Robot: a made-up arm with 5 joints. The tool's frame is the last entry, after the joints.
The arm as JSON. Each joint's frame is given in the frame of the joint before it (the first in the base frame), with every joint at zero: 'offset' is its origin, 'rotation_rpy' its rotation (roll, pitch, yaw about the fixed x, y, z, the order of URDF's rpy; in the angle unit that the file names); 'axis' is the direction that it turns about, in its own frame. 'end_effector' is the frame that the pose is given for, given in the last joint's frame.
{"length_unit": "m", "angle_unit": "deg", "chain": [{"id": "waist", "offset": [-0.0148, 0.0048, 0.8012], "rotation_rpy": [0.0, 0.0, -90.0], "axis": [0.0, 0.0, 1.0]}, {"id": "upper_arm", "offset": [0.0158, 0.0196, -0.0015], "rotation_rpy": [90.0, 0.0, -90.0], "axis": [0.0, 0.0, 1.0]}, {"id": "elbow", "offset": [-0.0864, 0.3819, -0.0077], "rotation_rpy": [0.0, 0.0, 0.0], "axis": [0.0, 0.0, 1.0]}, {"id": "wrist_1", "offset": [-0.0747, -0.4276, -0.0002], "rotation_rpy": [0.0, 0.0, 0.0], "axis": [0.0, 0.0, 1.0]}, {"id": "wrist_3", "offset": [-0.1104, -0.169, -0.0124], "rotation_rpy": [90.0, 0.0, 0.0], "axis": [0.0, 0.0, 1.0]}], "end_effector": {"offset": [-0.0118, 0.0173, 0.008], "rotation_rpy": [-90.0, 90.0, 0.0]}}
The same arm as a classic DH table. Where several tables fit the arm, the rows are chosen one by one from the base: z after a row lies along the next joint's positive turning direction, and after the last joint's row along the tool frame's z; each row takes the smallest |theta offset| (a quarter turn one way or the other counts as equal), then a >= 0, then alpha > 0; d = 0 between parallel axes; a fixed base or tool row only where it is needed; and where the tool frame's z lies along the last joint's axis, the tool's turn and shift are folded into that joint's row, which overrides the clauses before.
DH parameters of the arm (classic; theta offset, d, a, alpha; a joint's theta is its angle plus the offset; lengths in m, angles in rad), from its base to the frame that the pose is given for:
base (fixed): -0.3136 0 -0.0156 0
waist: 0.3136 0.7997 0.0196 -1.5708
upper_arm: -1.3483 0 0.3916 0
elbow: -0.3954 0 -0.4341 0
wrist_1: -1.3978 -0.0361 -0.1104 1.5708
wrist_3: 0 0.177 -0.0118 -1.5708
tool (fixed): 1.5708 0.0173 0 0

